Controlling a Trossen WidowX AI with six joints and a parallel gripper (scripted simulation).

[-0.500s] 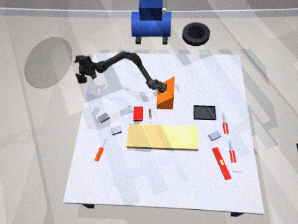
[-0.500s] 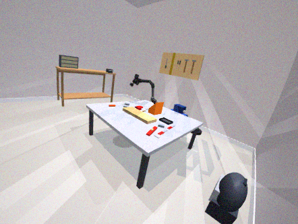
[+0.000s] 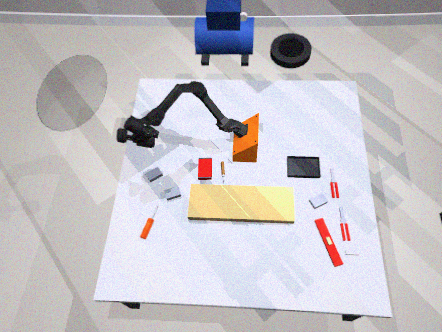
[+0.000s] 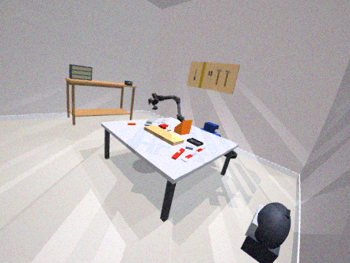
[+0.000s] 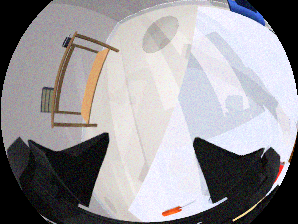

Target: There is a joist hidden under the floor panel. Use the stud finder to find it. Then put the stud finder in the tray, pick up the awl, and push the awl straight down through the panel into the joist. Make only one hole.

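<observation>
Right now my gripper tip is 37 cm to the right of the red stud finder, 20 cm above it and 1 cm short of it. From my gripper tip the other things lie so: red level: 99 cm to the left, 36 cm ahead, 20 cm below; then black tray: 88 cm to the left, 20 cm below, 3 cm behind; then awl: 46 cm to the left, 21 cm below, 4 cm ahead.
</observation>
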